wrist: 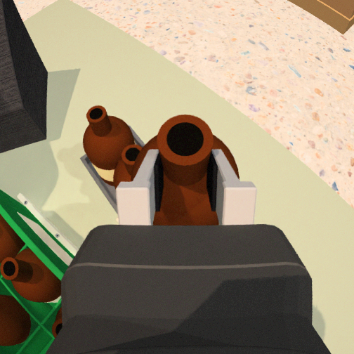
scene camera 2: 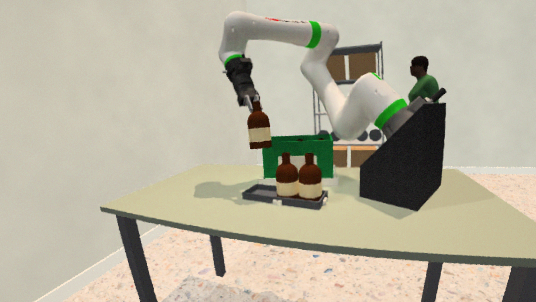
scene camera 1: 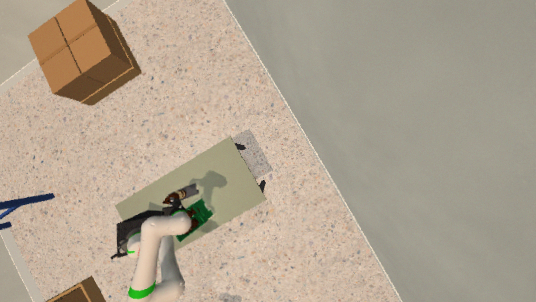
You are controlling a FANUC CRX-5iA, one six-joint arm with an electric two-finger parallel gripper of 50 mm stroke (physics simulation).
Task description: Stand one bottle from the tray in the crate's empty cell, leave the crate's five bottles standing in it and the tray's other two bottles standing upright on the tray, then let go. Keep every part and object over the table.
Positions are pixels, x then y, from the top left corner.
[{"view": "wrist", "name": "my gripper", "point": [184, 168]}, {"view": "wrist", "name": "brown bottle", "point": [184, 141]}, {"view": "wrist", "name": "brown bottle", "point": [105, 137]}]
